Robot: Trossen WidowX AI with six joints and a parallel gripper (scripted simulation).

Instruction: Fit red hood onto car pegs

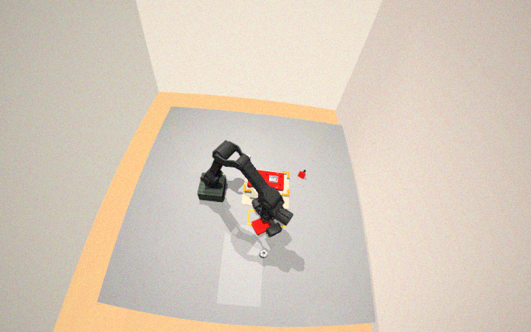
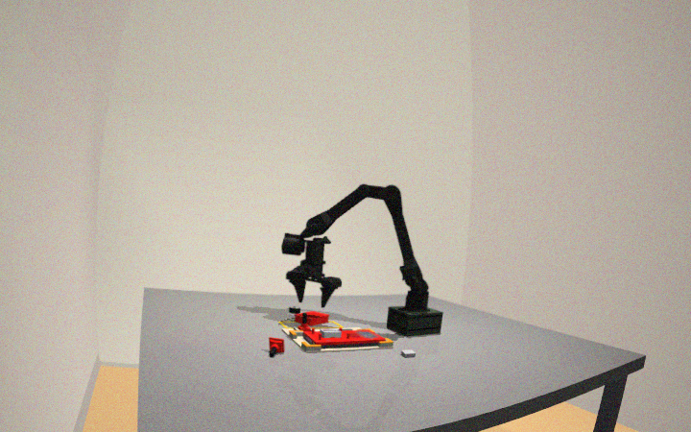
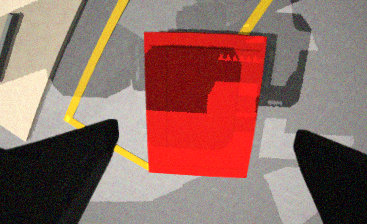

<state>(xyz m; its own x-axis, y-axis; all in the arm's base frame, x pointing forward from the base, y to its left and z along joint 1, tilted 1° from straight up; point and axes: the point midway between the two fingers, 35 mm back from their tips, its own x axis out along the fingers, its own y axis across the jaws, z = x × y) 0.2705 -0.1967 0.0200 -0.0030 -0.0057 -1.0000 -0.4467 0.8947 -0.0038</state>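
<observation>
Right now the red hood is 40 mm below my gripper tip. Also, from my gripper tip: grey engine block: 60 mm ahead, 270 mm to the left, 30 mm below; then cream jig: 30 mm ahead, 230 mm to the left, 50 mm below.
</observation>
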